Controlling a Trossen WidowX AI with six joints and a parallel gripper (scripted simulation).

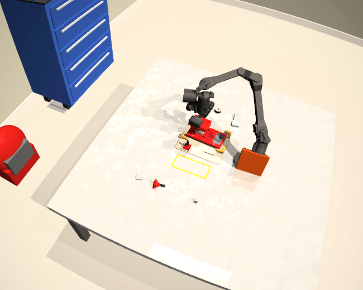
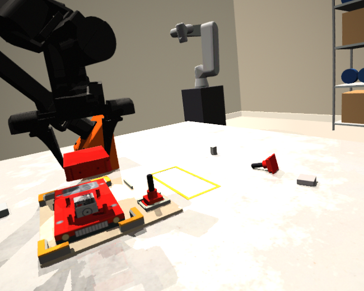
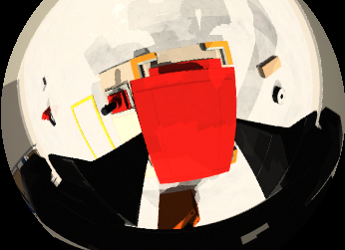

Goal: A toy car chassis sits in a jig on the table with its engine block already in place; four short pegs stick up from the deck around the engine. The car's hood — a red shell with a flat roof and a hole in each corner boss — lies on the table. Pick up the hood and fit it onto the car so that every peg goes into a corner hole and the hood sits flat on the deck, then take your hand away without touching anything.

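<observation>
Now: the grey engine block 8 cm below my gripper tip and 1 cm to the right of it. Round my gripper tip: hood: right at my gripper tip.
</observation>
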